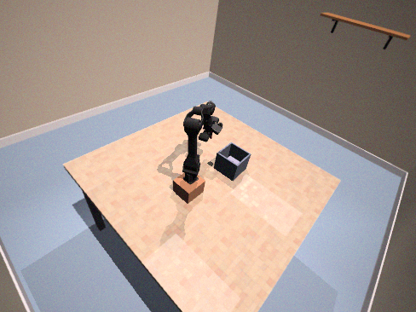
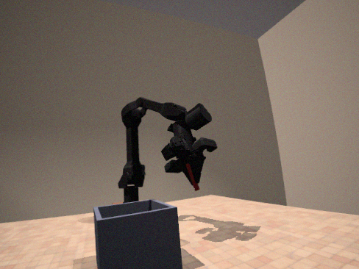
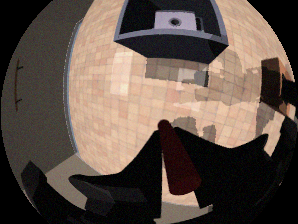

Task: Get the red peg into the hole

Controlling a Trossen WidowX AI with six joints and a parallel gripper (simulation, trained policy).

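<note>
Right now my gripper tip is 4 cm short of the pale plate, 18 cm to the left of it and 12 cm above it. From my gripper tip the other things lie so: red peg: 1 cm behind, 2 cm above.
</note>
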